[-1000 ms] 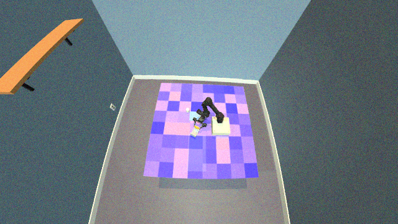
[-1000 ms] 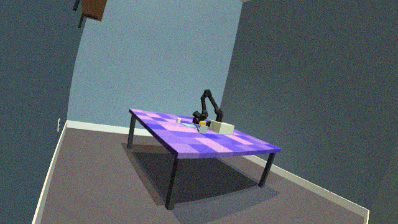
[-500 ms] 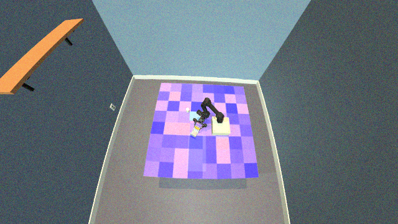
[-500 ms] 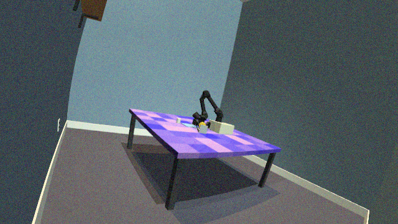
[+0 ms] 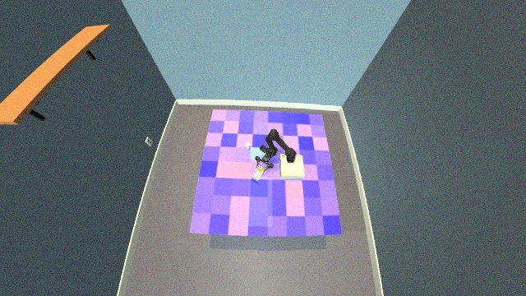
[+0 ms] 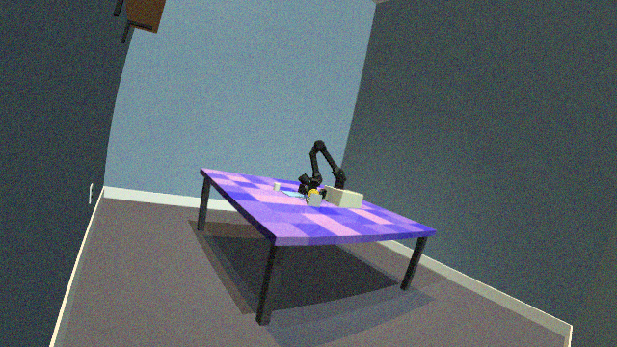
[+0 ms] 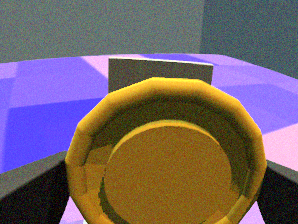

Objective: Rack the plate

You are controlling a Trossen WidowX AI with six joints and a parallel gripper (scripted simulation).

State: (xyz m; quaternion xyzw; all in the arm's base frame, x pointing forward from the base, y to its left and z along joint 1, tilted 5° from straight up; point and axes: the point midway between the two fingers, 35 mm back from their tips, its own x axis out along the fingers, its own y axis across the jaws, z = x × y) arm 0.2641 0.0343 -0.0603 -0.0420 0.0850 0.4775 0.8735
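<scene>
Now: gripper tip 1 cm to the left of the plate. From my gripper tip the other things lie so: light blue square mat: 19 cm to the right, 5 cm below; small cup: 10 cm ahead, 27 cm to the right, 3 cm below; dish rack: 1 cm ahead, 2 cm to the left, 3 cm below.
</scene>
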